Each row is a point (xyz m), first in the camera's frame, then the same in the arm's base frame.
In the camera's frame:
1: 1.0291 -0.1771 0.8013
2: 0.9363 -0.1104 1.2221
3: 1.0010 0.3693 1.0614
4: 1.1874 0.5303 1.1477
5: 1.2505 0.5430 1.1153
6: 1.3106 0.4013 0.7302
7: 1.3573 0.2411 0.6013
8: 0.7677 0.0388 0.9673
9: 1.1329 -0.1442 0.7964
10: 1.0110 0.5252 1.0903
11: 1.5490 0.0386 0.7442
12: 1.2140 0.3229 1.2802
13: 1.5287 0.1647 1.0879
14: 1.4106 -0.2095 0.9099
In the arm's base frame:
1: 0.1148 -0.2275 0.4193
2: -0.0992 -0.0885 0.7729
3: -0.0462 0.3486 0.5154
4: 0.0893 0.5548 0.6005
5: 0.1571 0.5711 0.5824
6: 0.3383 0.3621 0.2734
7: 0.4369 0.1886 0.2054
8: -0.2052 -0.0303 0.4551
9: 0.2114 -0.1786 0.4317
10: -0.0622 0.5063 0.5049
11: 0.6023 0.0591 0.4379
12: 0.1007 0.3892 0.7841
13: 0.4724 0.2512 0.7219
14: 0.4517 -0.1676 0.6226

